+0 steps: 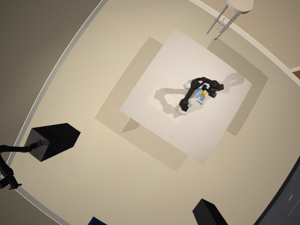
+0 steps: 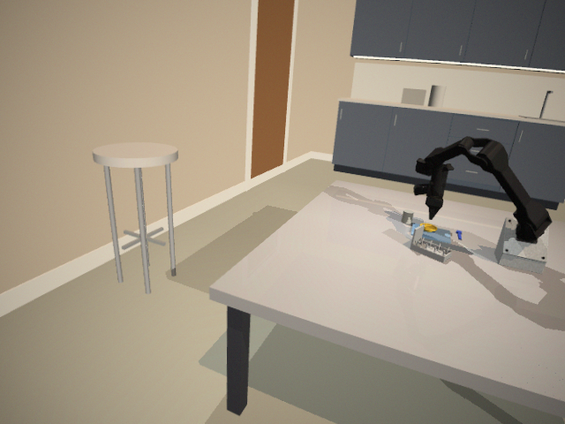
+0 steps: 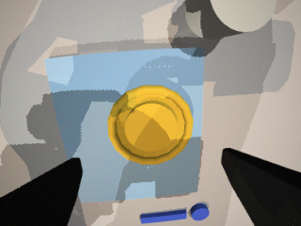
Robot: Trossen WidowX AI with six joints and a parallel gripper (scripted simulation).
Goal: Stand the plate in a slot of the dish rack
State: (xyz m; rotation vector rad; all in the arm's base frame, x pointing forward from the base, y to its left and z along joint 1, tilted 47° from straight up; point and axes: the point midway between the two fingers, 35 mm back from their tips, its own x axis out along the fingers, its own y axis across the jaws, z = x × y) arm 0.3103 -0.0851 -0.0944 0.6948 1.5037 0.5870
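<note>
Now: the yellow plate 5 cm below my gripper tip. The rest, counted from my gripper tip: cream cup: 9 cm ahead, 6 cm to the right, 4 cm below; then blue spoon: 13 cm behind, 6 cm below, 3 cm to the right; then grey dish rack: 21 cm to the left, 4 cm below, 1 cm behind.
</note>
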